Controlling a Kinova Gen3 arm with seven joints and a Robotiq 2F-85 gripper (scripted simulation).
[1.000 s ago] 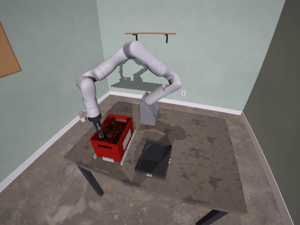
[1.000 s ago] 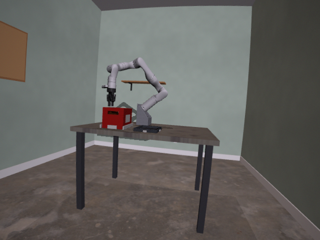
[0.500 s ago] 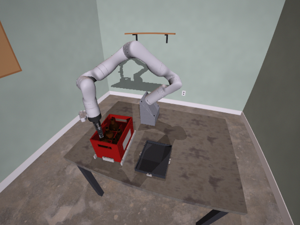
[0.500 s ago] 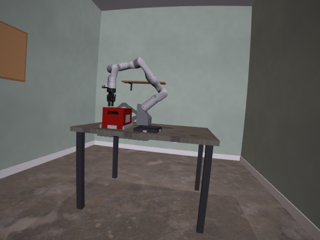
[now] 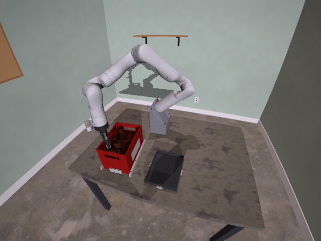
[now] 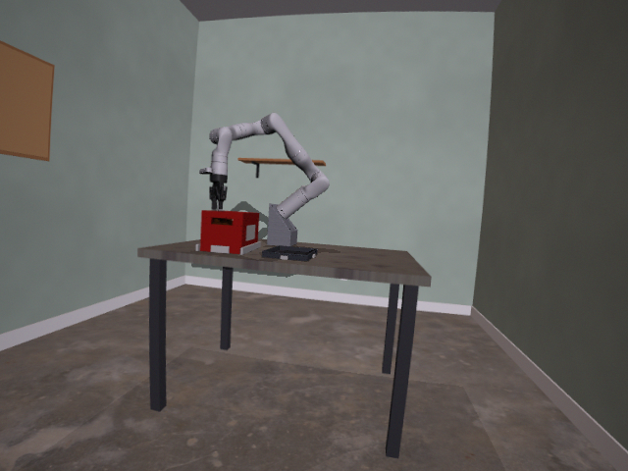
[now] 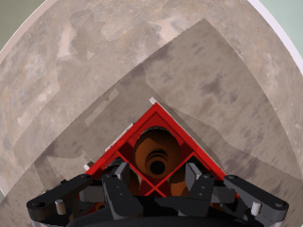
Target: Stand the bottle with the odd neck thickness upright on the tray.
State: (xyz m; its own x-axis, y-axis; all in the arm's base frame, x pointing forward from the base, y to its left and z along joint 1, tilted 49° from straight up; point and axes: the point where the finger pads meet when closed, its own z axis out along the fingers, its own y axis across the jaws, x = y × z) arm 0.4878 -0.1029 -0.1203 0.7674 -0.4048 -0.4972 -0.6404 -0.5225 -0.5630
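Now: the crate 11 cm below my hand, 9 cm behind it and 4 cm to the left of it. From my hand the other things lie so: dark tray 34 cm to the left, 18 cm below, 6 cm behind.
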